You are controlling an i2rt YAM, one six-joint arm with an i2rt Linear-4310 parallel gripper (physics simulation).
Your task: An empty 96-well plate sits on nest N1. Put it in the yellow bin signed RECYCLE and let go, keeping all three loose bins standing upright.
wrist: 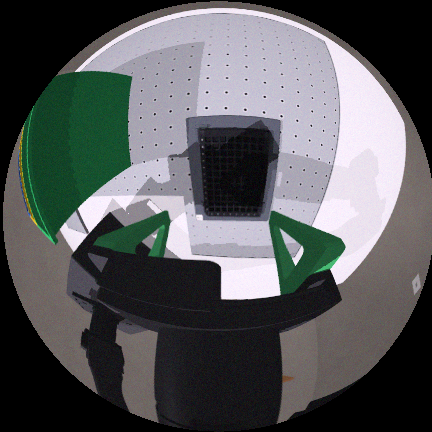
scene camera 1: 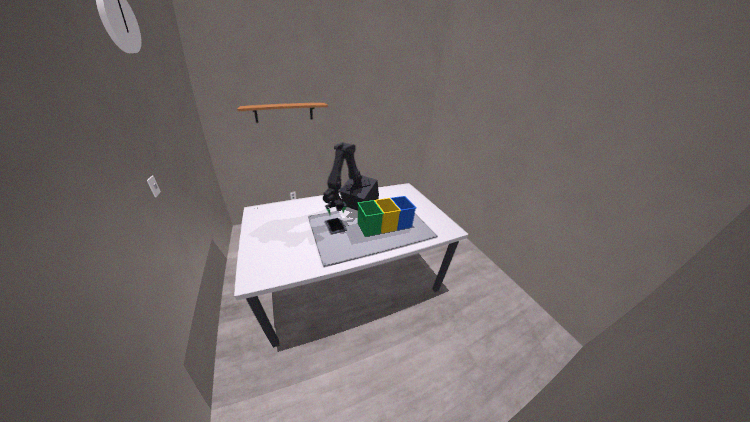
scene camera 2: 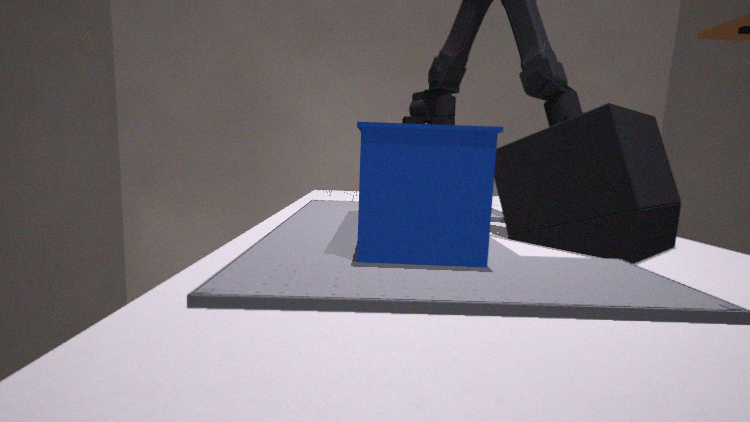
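Where they show: gripper, fingertip midpoint: [wrist: 219, 215] [scene camera 1: 336, 214]; arm's base, link origin: [wrist: 105, 310] [scene camera 1: 358, 185] [scene camera 2: 569, 134].
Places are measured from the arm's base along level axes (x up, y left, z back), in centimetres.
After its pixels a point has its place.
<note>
The black 96-well plate [scene camera 1: 335, 225] @(x -17.4, y -22.4, z -26.9 cm) [wrist: 235, 172] @(x -18.1, y -22.3, z -25.0 cm) lies flat in the grey nest [scene camera 1: 327, 229] [wrist: 194, 165] on the perforated board. My gripper [scene camera 1: 336, 211] @(x -10.3, y -20.8, z -23.4 cm) [wrist: 219, 215] @(x -10.3, y -20.8, z -23.4 cm) is open and empty, its two green fingers wide apart, above and a little behind the plate. The yellow bin [scene camera 1: 389, 221] @(x -10.0, y 14.2, z -38.9 cm) stands upright between the green bin [scene camera 1: 370, 224] @(x -9.6, y -0.1, z -40.3 cm) [wrist: 100, 120] @(x -13.3, y -4.4, z -32.5 cm) and the blue bin [scene camera 1: 406, 218] @(x -10.1, y 27.9, z -37.5 cm) [scene camera 2: 427, 199] @(x -11.1, y 33.4, z -28.2 cm), which also stand upright. In scene camera 2 the blue bin hides the fingers, the plate and the other bins. The RECYCLE sign is not readable.
The grey board [scene camera 1: 335, 254] @(x -19.7, y -26.1, z -53.9 cm) [scene camera 2: 314, 291] @(x -19.7, y 46.2, z -39.3 cm) [wrist: 305, 90] @(x -19.7, y -29.9, z -40.9 cm) lies on the white table [scene camera 1: 272, 262] @(x -21.0, y -65.4, z -52.7 cm) [scene camera 2: 262, 356] @(x -21.0, y 57.1, z -40.3 cm) [wrist: 375, 105]. The arm's black base [scene camera 1: 359, 191] @(x -2.0, y -0.5, z -6.9 cm) [scene camera 2: 582, 178] @(x -8.2, y 13.9, z -2.1 cm) stands behind the bins. An orange shelf [scene camera 1: 283, 106] is on the back wall.
</note>
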